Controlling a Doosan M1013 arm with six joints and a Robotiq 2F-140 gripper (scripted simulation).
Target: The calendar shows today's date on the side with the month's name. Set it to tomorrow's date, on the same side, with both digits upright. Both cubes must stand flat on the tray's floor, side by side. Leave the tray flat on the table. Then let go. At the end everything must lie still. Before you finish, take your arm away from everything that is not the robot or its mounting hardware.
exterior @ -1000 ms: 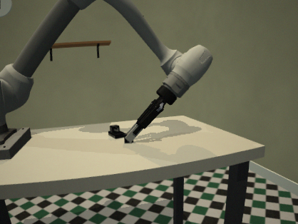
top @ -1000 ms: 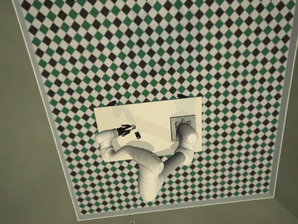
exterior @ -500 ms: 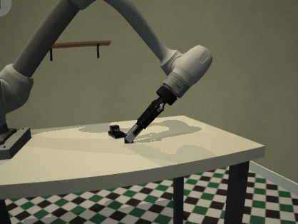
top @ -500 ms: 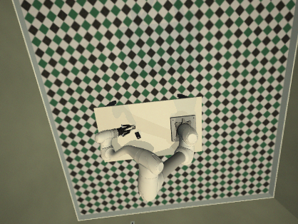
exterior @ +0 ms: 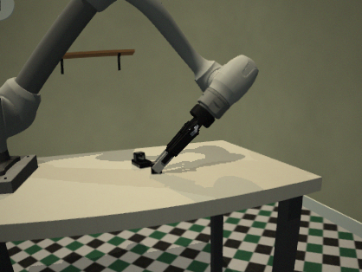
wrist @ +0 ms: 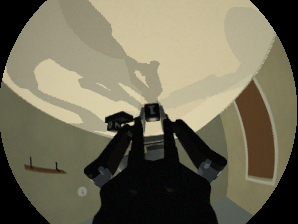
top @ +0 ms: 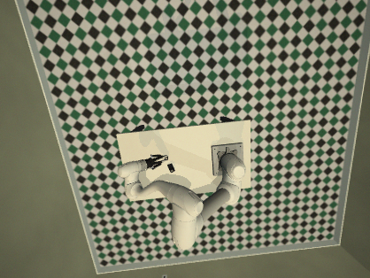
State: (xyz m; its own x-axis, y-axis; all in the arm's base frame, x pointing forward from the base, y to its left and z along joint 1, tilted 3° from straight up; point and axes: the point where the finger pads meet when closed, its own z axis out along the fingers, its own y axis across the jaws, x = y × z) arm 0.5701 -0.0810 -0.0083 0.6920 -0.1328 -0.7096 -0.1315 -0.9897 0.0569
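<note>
My hand is 2 cm past the black calendar cube and 2 cm above it. Round my hand: calendar tray 5 cm behind, 11 cm to the left, 3 cm below.
</note>
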